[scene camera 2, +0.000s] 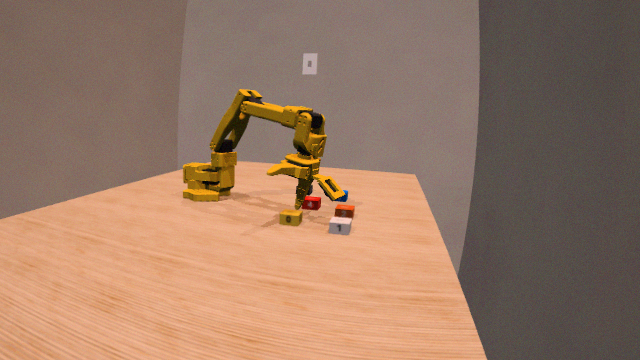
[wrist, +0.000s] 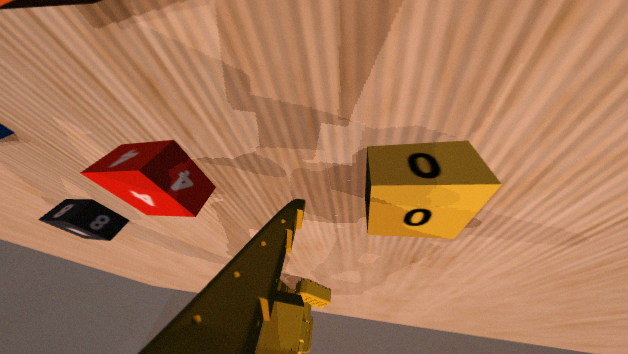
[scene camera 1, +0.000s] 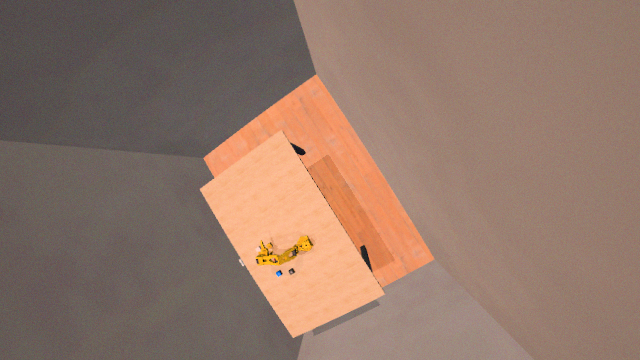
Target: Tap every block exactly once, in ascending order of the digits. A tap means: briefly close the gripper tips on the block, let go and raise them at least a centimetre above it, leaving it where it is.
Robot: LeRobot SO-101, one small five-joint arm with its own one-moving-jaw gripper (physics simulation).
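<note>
A yellow block 0 [scene camera 2: 290,218] [wrist: 431,192] stands nearest the visible jaw tip. A white block 1 [scene camera 2: 340,226] is in front of an orange block 2 [scene camera 2: 344,212]. A blue block 3 [scene camera 1: 279,273] [scene camera 2: 345,195] [wrist: 4,132], a red block 4 [scene camera 2: 312,203] [wrist: 150,180] and a black block 8 [scene camera 1: 292,271] [wrist: 85,220] lie farther back. My gripper [scene camera 2: 320,201] is fully open and empty, low over the table. One notched jaw [wrist: 270,255] shows in the wrist view. Its tip lies between red and yellow, left of and apart from the yellow block.
The arm's base [scene camera 1: 304,244] [scene camera 2: 209,181] stands on the wooden table [scene camera 1: 250,200] [scene camera 2: 225,280]. The table's edge runs to the right of the blocks in scene camera 2. The red block is near the jaw tip, and the moving jaw hangs over the blue and orange side.
</note>
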